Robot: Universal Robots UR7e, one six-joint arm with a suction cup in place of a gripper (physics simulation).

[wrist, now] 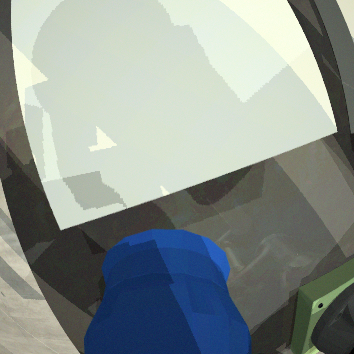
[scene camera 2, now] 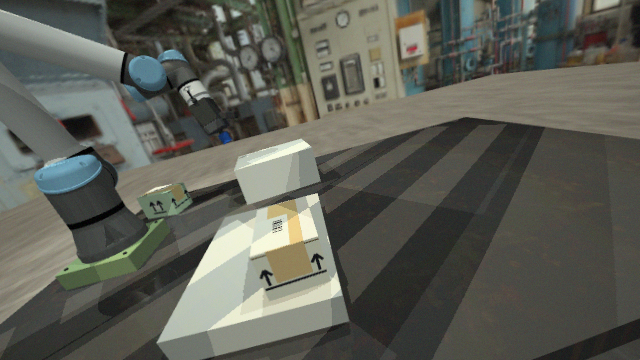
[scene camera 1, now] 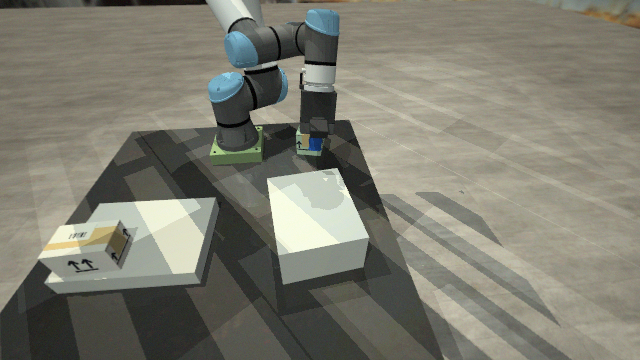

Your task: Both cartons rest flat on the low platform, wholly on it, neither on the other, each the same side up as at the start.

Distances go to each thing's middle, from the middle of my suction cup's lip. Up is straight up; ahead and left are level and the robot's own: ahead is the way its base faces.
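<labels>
The low white platform [scene camera 2: 224, 303] is 13 cm ahead of my suction cup, 45 cm to the right of it and 18 cm below it. Then there is the tall white block [scene camera 1: 318, 231], which I find 14 cm ahead of my suction cup, 2 cm to the right of it and 14 cm below it. Going by their middles, the block is the nearest to my suction cup of the things named here.
</labels>
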